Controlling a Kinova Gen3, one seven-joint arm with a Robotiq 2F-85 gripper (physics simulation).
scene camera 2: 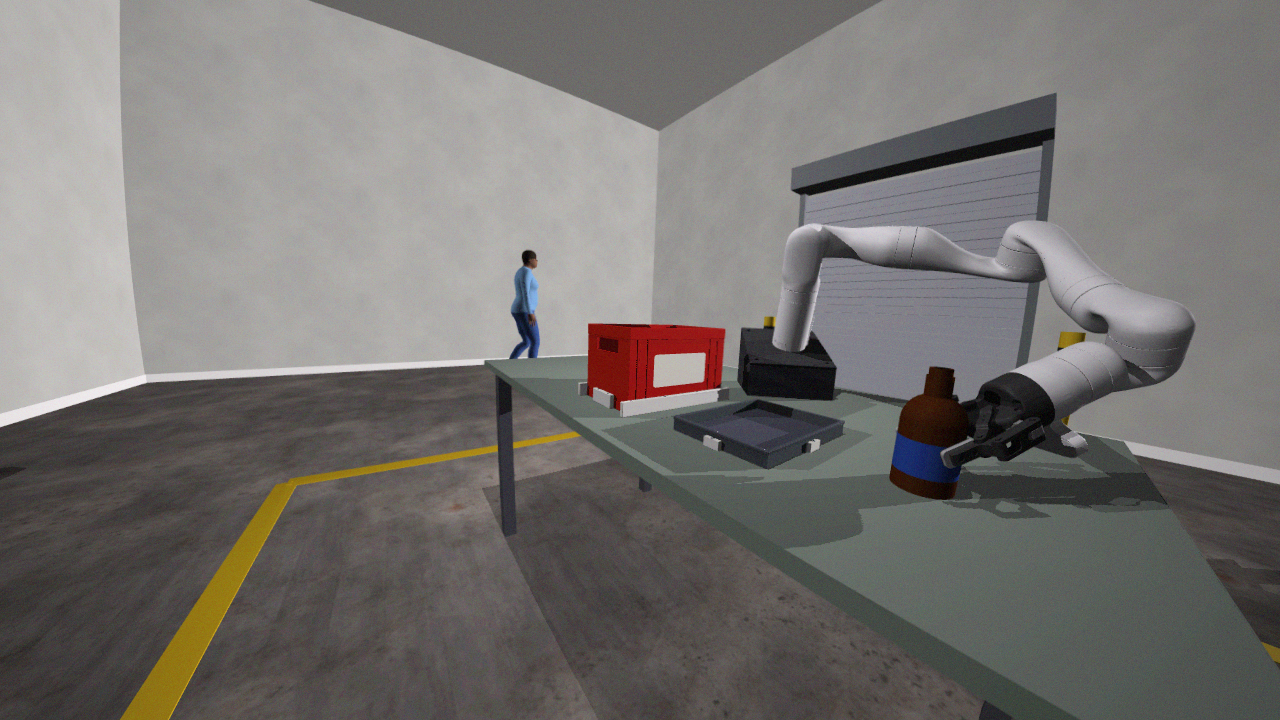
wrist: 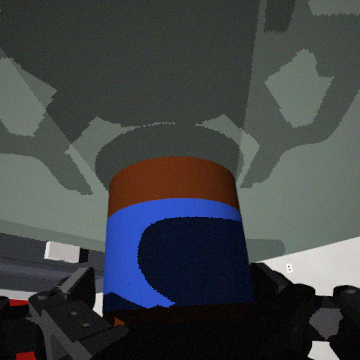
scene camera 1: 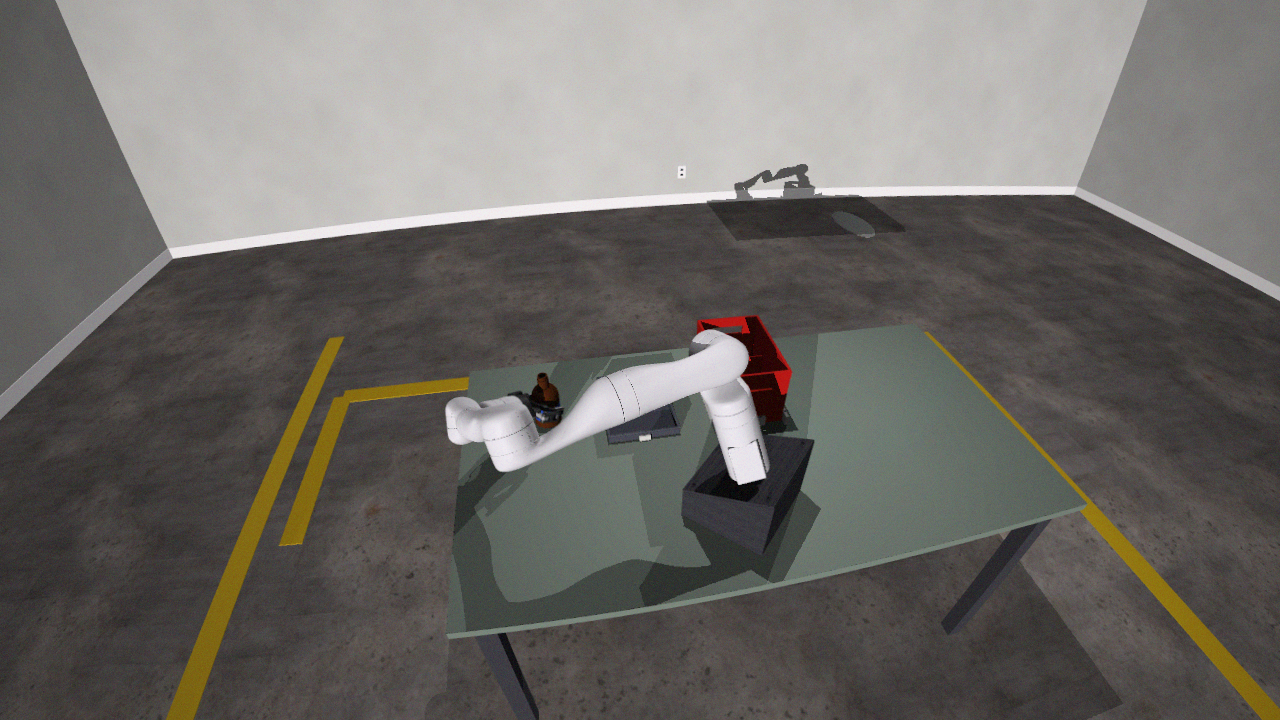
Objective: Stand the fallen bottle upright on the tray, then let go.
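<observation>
The brown bottle with a blue label stands upright on the green table, beside the tray and not on it. The shallow dark tray lies a little way from the bottle. My gripper is open and low, with a finger on each side of the bottle at label height. Its far finger is partly hidden behind the bottle in scene camera 2. In scene camera 1 the arm hides most of the gripper. Contact between fingers and bottle cannot be told.
A red crate stands beyond the tray, with white holders at its base. The dark box under the arm's base stands on the table. A person in blue is on the floor beyond the table.
</observation>
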